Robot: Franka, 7 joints.
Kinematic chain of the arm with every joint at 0, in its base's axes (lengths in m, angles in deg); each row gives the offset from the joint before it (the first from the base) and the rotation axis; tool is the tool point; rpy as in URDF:
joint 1: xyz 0 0 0.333 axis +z
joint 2: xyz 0 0 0 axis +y
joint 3: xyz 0 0 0.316 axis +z
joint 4: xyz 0.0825 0 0 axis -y
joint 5: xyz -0.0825 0 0.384 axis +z
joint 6: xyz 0 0 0 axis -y
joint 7: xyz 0.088 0 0 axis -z
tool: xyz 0 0 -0.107 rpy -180 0 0
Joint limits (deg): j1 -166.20..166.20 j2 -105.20..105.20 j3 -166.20..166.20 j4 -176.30..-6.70 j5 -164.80..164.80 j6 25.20..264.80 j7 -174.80..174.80
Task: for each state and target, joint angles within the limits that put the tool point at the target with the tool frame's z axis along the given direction. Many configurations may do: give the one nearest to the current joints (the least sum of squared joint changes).
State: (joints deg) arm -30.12 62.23 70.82 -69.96 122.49 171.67 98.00
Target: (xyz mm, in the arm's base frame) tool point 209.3 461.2 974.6 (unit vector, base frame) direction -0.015 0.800 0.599
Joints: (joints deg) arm 15.75 13.87 77.37 -50.34 87.84 173.26 98.00
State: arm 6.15 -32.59 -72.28 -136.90 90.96 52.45 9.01
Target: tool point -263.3 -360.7 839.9 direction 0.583 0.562 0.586
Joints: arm -18.34 -45.75 -73.19 -86.27 101.22 61.38 9.01
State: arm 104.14 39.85 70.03 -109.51 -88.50 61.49 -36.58
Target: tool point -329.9 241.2 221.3 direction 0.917 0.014 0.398
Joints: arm 114.00 46.17 43.00 -111.75 -36.11 25.20 -36.58
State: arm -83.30 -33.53 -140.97 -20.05 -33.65 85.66 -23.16
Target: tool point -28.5 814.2 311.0 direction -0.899 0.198 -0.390
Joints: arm -97.70 -87.45 -112.12 -6.97 -1.08 100.32 -23.16
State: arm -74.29 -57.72 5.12 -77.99 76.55 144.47 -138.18
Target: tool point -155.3 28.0 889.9 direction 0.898 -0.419 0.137
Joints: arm -71.07 -80.98 -21.24 -111.24 50.33 102.03 -138.18
